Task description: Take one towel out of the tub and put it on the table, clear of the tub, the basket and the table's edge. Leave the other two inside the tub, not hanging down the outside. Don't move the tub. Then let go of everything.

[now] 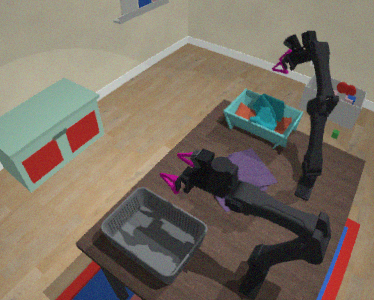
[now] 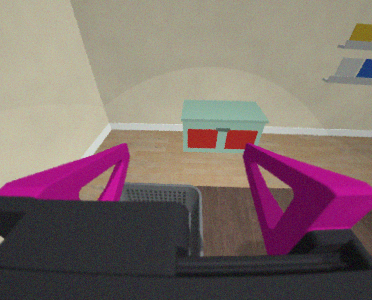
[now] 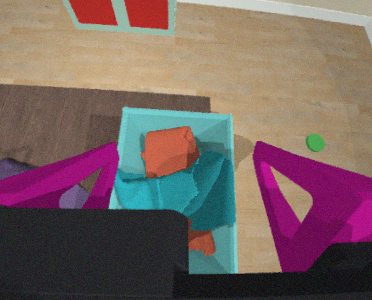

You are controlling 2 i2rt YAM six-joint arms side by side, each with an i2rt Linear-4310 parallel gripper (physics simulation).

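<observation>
The turquoise tub [image 1: 250, 129] [image 3: 175, 117] stands on the dark table [image 1: 345, 165] [image 3: 45, 110]. A teal towel [image 1: 265, 112] [image 3: 160, 192] lies bunched across its middle, reaching its walls. Orange cloth [image 1: 244, 111] [image 3: 167, 152] shows on both sides of it; whether it is one piece is hidden. A purple towel [image 1: 252, 170] [image 3: 75, 196] lies spread on the table, apart from the tub, partly hidden by the left arm. My right gripper [image 1: 281, 61] [image 3: 185, 149] is open and empty, high above the tub. My left gripper [image 1: 171, 165] [image 2: 186, 149] is open and empty, raised near the basket.
The grey basket [image 1: 132, 256] [image 2: 197, 220] stands at the table's near left end. A mint cabinet [image 1: 47, 110] [image 2: 225, 111] with red doors stands on the floor. A grey bin [image 1: 345, 114] with red objects stands behind the right arm. A green block [image 1: 335, 134] [image 3: 315, 143] lies beyond the table.
</observation>
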